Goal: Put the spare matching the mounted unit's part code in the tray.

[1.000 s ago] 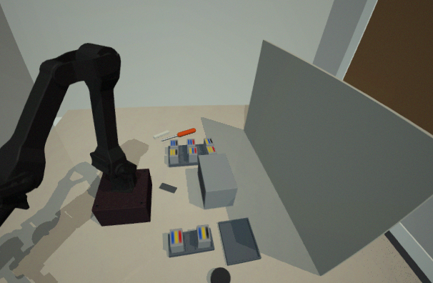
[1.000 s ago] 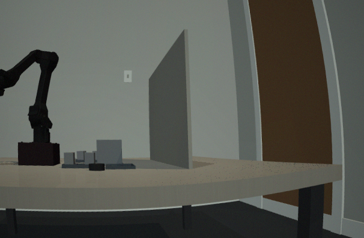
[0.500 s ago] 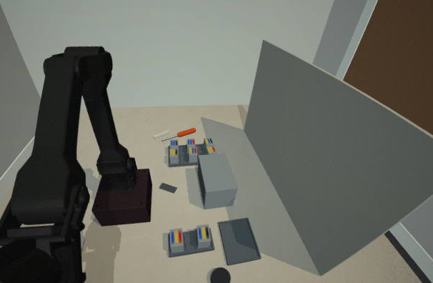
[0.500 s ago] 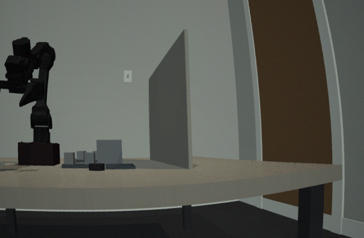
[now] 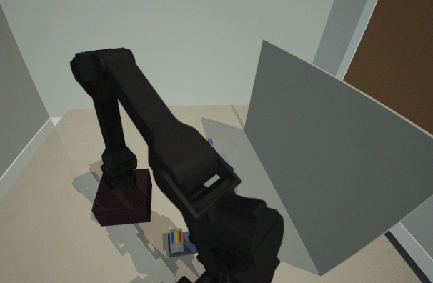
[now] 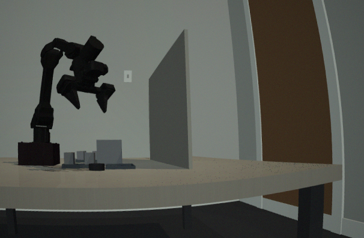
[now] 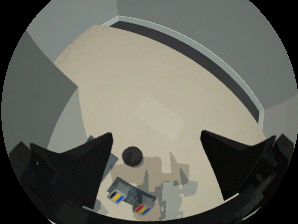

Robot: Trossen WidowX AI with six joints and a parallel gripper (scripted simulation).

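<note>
The grey spare lies 2 cm behind my gripper tip, 52 cm to the left of it and 13 cm below it. Also, from my gripper tip: rack: 8 cm behind, 17 cm to the left, 17 cm below; black cylinder: 7 cm to the left, 17 cm below; dark tray: 6 cm ahead, 17 cm to the left, 17 cm below.
</note>
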